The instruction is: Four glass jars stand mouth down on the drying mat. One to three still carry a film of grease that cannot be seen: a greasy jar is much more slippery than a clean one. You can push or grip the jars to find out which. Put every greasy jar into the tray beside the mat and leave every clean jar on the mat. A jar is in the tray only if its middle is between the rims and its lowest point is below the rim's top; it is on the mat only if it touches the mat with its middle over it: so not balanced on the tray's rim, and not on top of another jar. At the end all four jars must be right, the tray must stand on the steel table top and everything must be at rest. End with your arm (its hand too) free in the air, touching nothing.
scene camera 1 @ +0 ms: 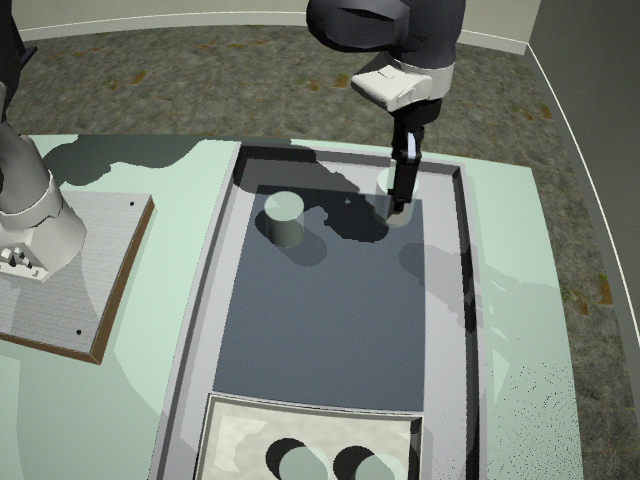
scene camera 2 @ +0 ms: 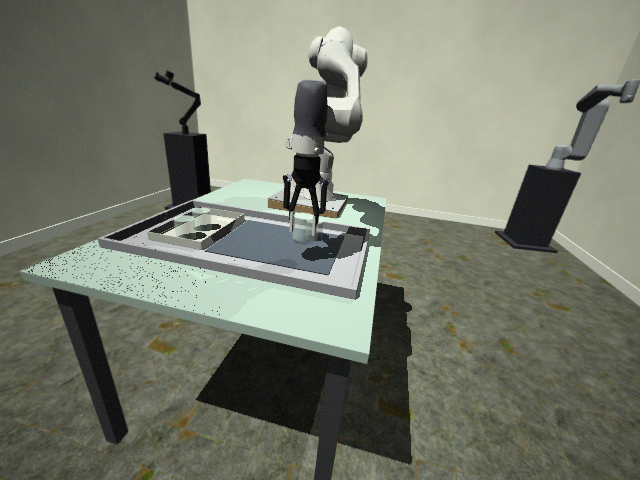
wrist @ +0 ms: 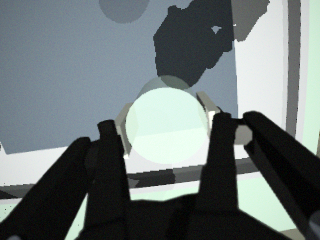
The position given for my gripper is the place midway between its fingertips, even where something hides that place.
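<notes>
Jar (scene camera 1: 284, 211). Another jar (scene camera 1: 385, 179). Pale tray (scene camera 1: 237, 432) (scene camera 2: 222, 221); out of frame in the wrist view. Dark drying mat (scene camera 1: 338, 320) (scene camera 2: 262, 242) (wrist: 71, 71). My gripper (scene camera 1: 394, 204) (scene camera 2: 302, 232) (wrist: 166, 109).
</notes>
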